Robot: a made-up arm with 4 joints.
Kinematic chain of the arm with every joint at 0, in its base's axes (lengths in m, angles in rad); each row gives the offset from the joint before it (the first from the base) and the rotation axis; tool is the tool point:
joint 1: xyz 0 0 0.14 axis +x
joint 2: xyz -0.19 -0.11 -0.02 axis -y
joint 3: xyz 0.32 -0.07 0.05 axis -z
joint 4: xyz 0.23 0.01 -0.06 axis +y
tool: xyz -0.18 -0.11 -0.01
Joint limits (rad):
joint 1: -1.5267..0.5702
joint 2: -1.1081..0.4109
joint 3: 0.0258..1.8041
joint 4: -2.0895..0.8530
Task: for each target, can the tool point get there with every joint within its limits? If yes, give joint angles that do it. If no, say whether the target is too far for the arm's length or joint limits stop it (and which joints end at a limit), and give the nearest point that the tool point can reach.
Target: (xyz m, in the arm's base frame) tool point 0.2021 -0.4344 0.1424
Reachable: yes | joints -0.4085 0.0987 0.8667 -1.3662
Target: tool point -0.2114 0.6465 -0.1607
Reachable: no: joint limits stop it (at a limit: joint 1, joint 2, joint 3) | nearest point -0.1285 0.0634 -0.4868 | short by 0.673 m
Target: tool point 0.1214 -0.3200 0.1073
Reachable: yes | joints -0.3370 -0.2990 0.3560 0.0012
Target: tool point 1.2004 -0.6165 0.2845
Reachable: no: too far | nearest point 0.4619 -0.3185 0.2146 | short by 0.799 m
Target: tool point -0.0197 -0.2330 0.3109
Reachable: yes | joints -1.2415 -0.8980 1.5761 0.3522
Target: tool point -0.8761 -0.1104 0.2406
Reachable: no: joint limits stop it (at a limit: joint 2, joint 3) | nearest point -0.2751 -0.3165 0.4284 | short by 0.663 m
